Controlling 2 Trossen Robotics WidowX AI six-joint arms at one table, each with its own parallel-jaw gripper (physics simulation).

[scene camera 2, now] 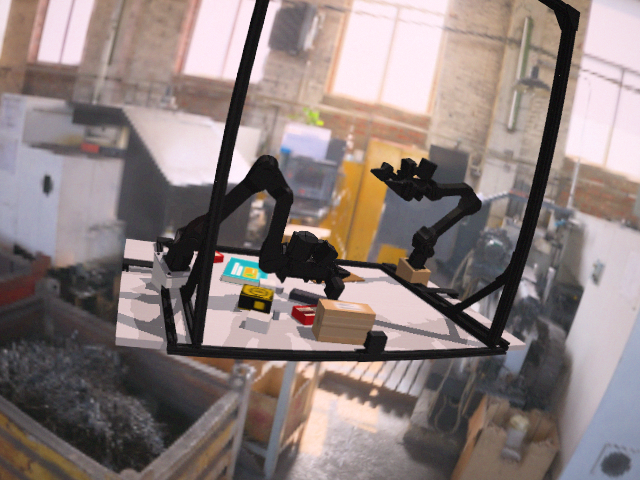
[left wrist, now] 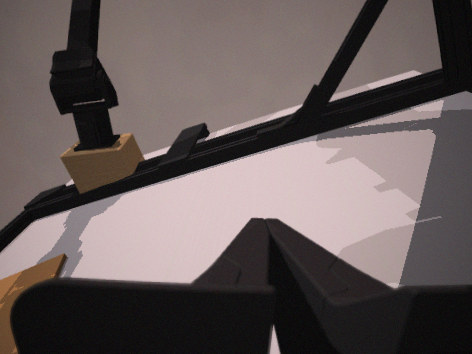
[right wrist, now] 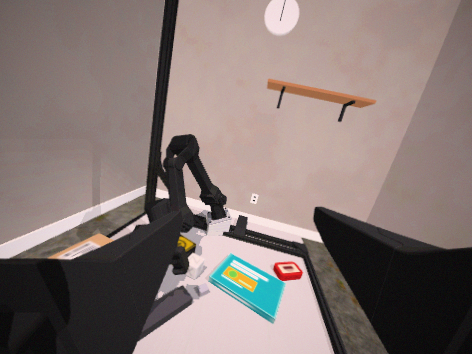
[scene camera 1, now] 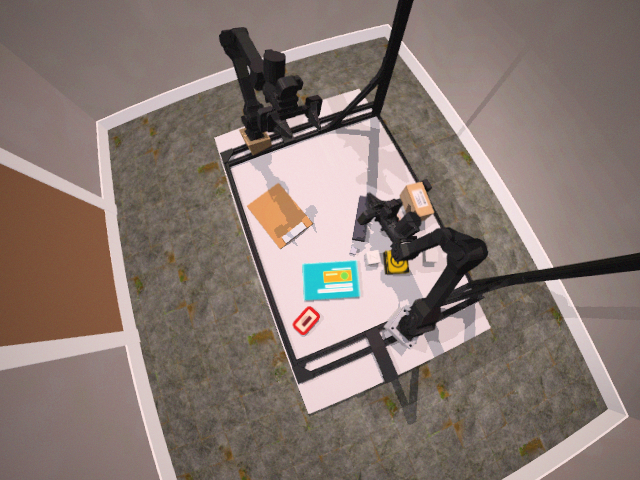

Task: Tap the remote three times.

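The remote, a long dark grey bar (scene camera 1: 358,232) (scene camera 2: 303,295) (right wrist: 167,306), lies flat on the white table. It does not show in the left wrist view. My left gripper (scene camera 1: 369,197) (scene camera 2: 346,272) (left wrist: 262,231) is shut and empty, low over the table by the remote's upper end as seen in scene camera 1. Its body hides part of the bar there, and I cannot tell if it touches. My right gripper (scene camera 1: 305,132) (scene camera 2: 377,171) (right wrist: 248,215) is open and empty, held high at the table's far end, away from the remote.
A cardboard box (scene camera 1: 415,200) (scene camera 2: 343,321) and a red object (scene camera 2: 302,313) are near the left gripper. A yellow-black box (scene camera 1: 396,263), small white blocks (scene camera 1: 372,258), a teal book (scene camera 1: 315,284), a red-rimmed item (scene camera 1: 297,324) and an orange-brown folder (scene camera 1: 273,209) lie around. A black frame edges the table.
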